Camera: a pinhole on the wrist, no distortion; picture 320 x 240 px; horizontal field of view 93.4 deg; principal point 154.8 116.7 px. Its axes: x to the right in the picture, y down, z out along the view. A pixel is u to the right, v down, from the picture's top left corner.
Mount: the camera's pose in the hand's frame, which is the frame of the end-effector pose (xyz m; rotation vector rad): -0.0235 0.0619 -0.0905 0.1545 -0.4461 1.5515
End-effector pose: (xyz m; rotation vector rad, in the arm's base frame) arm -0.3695 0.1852 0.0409 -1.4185 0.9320 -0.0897
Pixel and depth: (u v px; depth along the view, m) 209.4 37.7 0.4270
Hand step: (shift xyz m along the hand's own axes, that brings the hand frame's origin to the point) 0.1136 0.0403 0.3964
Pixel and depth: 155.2 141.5 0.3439
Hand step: -0.1407 -0.0635 0.2128
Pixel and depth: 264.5 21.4 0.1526
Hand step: 0.0394 0.1054 0.1071
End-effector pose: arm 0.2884 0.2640 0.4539 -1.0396 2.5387 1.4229
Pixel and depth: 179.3 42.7 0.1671
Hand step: 0.0261 0.0226 0.0867
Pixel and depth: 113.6 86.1 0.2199
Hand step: -0.0165 -0.0769 0.0956
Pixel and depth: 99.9 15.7 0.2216
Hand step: 0.0861 -0.0996 0.1084
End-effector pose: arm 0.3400 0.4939 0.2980 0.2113 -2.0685 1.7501
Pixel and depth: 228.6 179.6 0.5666
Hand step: -0.3687 0.1154 0.4855
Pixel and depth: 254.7 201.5 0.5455
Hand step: -0.4376 0.2033 0.4847
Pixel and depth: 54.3 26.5 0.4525
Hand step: 0.1741 -0.3939 0.2591
